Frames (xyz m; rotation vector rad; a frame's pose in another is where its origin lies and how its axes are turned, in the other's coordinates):
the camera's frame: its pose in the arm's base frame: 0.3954 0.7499 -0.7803 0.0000 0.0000 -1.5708
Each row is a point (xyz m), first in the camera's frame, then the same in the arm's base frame.
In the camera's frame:
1: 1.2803 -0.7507 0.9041
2: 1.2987 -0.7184 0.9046
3: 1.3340 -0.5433 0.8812
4: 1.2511 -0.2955 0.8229
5: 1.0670 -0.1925 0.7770
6: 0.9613 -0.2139 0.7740
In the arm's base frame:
1: -0.3553 -0.5304 0.1238
2: -0.3230 -0.5488 0.1243
3: -0.1479 -0.5841 0.1009
4: 0.0999 -0.5012 0.0426
5: 0.2029 -0.3171 -0.0033
6: 0.1815 -0.2114 -0.0063

